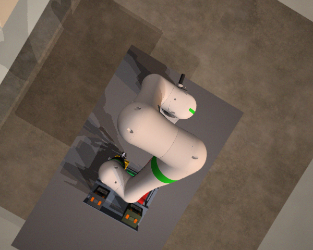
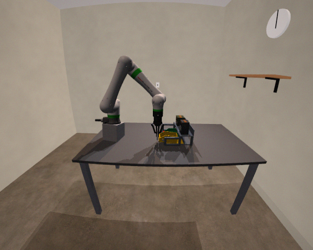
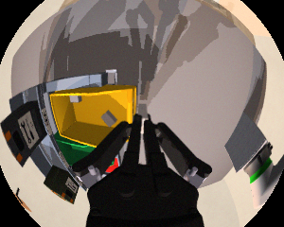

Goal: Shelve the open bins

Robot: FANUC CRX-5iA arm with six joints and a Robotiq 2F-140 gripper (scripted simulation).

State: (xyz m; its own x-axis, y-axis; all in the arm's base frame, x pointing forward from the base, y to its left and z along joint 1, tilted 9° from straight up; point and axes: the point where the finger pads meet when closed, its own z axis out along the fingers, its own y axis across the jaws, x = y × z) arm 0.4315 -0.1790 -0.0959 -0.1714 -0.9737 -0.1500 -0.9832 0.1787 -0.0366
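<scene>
The yellow bin is 10 cm ahead of my hand, 2 cm to the right of it and 1 cm below it. From my hand the other things lie so: green bin 18 cm ahead, 9 cm to the left, 2 cm below; yellow-marked place 16 cm ahead, 5 cm below, 3 cm to the right; red mark 20 cm ahead, 19 cm to the left, 5 cm below.
</scene>
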